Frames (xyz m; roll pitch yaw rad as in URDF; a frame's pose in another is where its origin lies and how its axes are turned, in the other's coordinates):
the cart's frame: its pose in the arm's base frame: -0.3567 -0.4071 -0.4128 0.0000 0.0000 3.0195
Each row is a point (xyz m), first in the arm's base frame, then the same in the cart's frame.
Working: the arm's base frame: its pose in the cart's frame: -0.3045 -0.4475 0.4128 0.0000 0.0000 -3.0195

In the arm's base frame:
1: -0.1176 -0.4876 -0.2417
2: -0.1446 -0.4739 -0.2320
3: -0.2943 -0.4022 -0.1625
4: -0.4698 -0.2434 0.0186
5: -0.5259 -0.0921 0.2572
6: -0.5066 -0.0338 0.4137
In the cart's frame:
1: -0.2471 0.0508 0.1711
2: -0.2187 0.0405 0.1808
3: -0.0613 -0.0125 0.2503
4: 0.1322 -0.1487 0.4314
5: 0.2063 -0.2920 0.6700
6: 0.1942 -0.3523 0.8265

